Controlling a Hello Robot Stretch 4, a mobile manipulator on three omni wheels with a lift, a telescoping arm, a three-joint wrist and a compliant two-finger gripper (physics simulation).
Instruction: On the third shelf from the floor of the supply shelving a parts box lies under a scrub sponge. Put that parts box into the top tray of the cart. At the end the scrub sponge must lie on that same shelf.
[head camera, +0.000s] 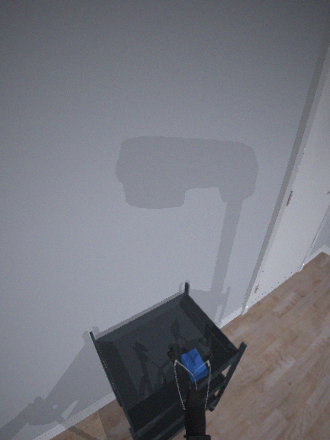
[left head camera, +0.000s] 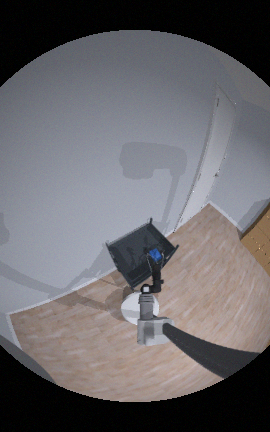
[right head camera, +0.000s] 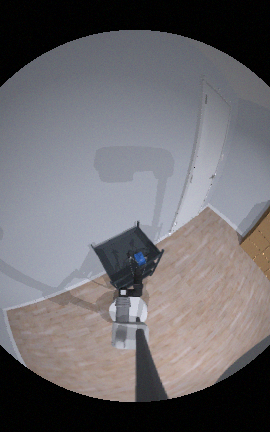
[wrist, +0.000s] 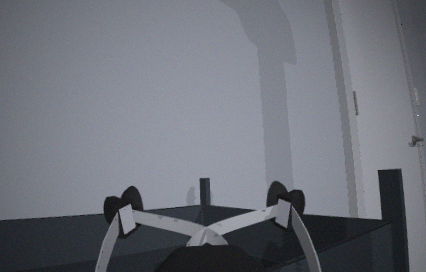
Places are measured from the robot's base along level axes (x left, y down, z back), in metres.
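Where they show: gripper, fingertip midpoint: (head camera: 191, 347) (left head camera: 154, 247) (right head camera: 137, 251) (wrist: 205, 200).
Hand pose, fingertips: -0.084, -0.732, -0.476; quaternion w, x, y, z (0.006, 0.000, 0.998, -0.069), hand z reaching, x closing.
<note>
After its pixels a point has its place, as x, y, z.
The blue parts box (head camera: 196, 367) {-0.105, -0.675, -0.431} (left head camera: 156, 255) {-0.109, -0.675, -0.431} (right head camera: 140, 258) {-0.107, -0.675, -0.438} is inside the outline of the cart's dark top tray (head camera: 135, 350) {0.126, -0.635, -0.502} (left head camera: 125, 247) {0.137, -0.635, -0.522} (right head camera: 111, 250) {0.136, -0.635, -0.519}, near its right front side. It looks lower than the fingertips and tilted; its exact contact with the tray floor is hard to tell. My gripper (head camera: 190, 355) (wrist: 205, 200) {-0.084, -0.732, -0.476} is open above the tray, with its fingers spread wide and no box between them in the wrist view. In the head view the fingers overlap the box's outline from above. The scrub sponge and the supply shelving do not show.
The cart's corner posts (head camera: 187, 288) {-0.084, -0.730, -0.742} (wrist: 392, 220) {-0.266, -0.702, -0.475} stand up around the tray. A grey wall (head camera: 150, 90) {0.057, -1.505, -0.692} is close behind the cart. A white door (left head camera: 215, 145) {-0.838, -1.370, -1.283} (right head camera: 210, 145) {-0.888, -1.372, -1.318} is to the right. A tan-brown object (left head camera: 259, 240) {-2.272, -0.330, -0.546} (right head camera: 259, 245) {-2.274, -0.311, -0.543} stands at the far right.
</note>
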